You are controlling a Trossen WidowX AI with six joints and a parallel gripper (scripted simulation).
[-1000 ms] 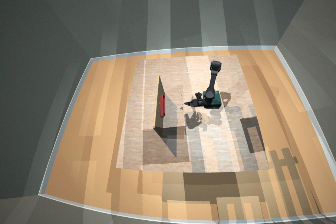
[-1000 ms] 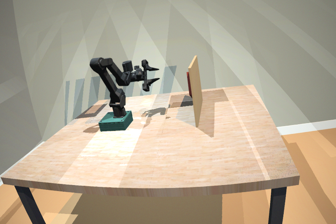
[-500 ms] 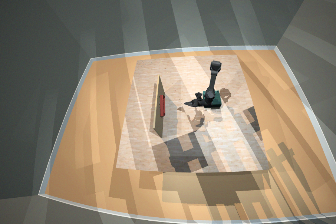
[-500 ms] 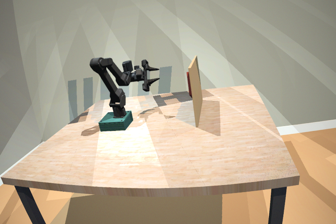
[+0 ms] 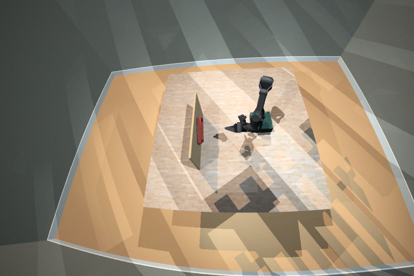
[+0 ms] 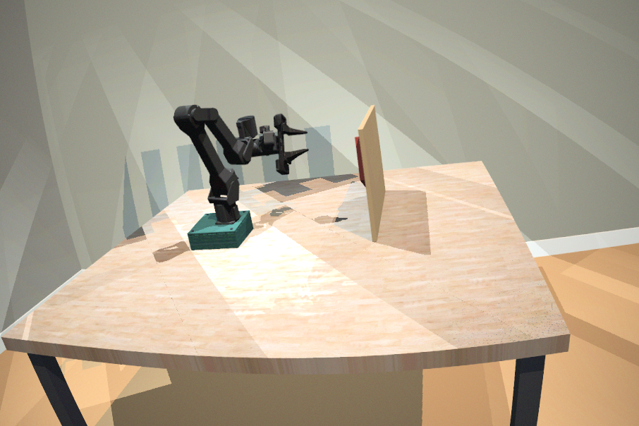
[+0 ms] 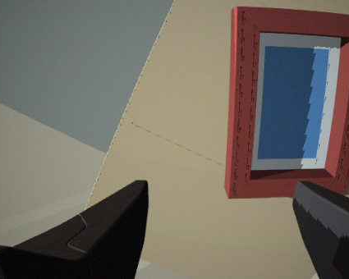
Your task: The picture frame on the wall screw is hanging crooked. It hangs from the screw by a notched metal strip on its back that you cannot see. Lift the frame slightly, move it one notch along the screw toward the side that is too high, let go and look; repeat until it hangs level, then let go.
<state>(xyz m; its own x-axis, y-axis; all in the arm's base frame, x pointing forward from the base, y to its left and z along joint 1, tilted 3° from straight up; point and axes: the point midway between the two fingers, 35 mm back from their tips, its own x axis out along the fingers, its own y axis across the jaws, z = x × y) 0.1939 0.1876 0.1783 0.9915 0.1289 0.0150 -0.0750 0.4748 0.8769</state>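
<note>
My gripper tip is now 180 mm short of the picture frame, 90 mm above it and 10 mm to the left of it. The rest, counted from my gripper tip: wall panel: 190 mm ahead, 90 mm below.
</note>
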